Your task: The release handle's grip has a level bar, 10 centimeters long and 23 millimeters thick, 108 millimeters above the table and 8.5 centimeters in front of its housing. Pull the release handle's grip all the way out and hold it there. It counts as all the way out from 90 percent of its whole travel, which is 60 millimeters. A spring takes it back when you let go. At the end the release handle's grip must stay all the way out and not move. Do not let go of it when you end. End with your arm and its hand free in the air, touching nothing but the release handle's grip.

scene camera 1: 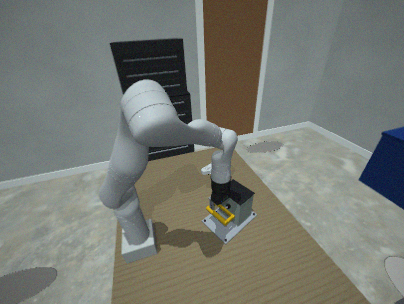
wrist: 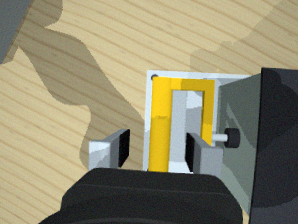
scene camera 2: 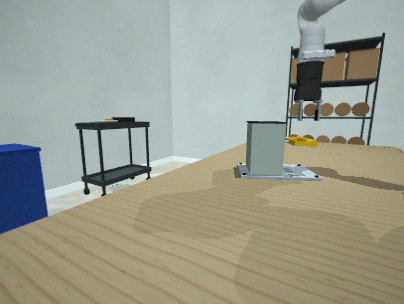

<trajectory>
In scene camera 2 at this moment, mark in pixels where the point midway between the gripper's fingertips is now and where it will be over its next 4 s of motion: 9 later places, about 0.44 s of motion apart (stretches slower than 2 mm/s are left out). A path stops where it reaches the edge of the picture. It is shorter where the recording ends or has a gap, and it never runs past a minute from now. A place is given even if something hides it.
My gripper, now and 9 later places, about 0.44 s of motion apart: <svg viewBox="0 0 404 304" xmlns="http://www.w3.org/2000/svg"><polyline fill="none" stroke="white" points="308,120 307,122 306,126 306,131 306,134 306,135 306,136 305,139 305,143 305,145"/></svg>
</trajectory>
